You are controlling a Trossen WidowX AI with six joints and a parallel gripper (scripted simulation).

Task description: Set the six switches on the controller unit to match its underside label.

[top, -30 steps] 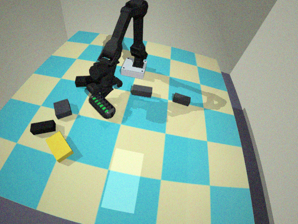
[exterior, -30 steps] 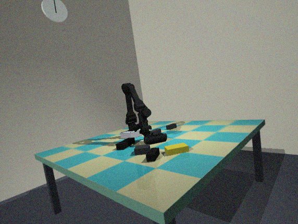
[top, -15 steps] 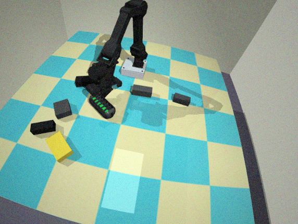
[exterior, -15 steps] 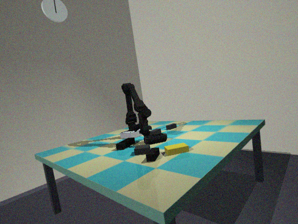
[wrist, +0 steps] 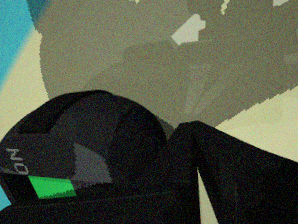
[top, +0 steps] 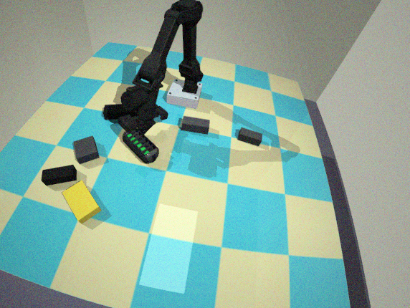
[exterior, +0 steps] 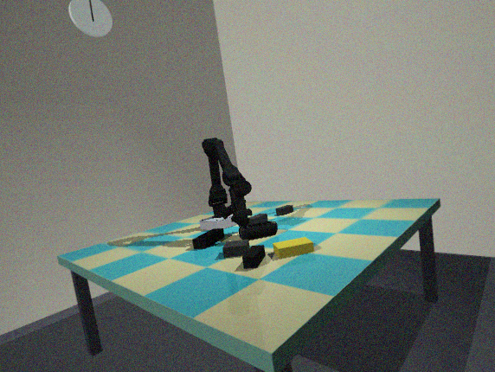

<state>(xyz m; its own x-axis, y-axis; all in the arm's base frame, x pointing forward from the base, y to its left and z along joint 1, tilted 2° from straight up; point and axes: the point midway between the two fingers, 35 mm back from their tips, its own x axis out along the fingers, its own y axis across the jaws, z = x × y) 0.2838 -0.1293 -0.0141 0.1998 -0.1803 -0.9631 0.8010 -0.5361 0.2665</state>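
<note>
My gripper tip is now 11 cm to the left of the long dark block, 10 cm past it and 2 cm below it. The rest, counted from my gripper tip: yellow block (31 cm ahead, 10 cm to the right, 1 cm above).
</note>
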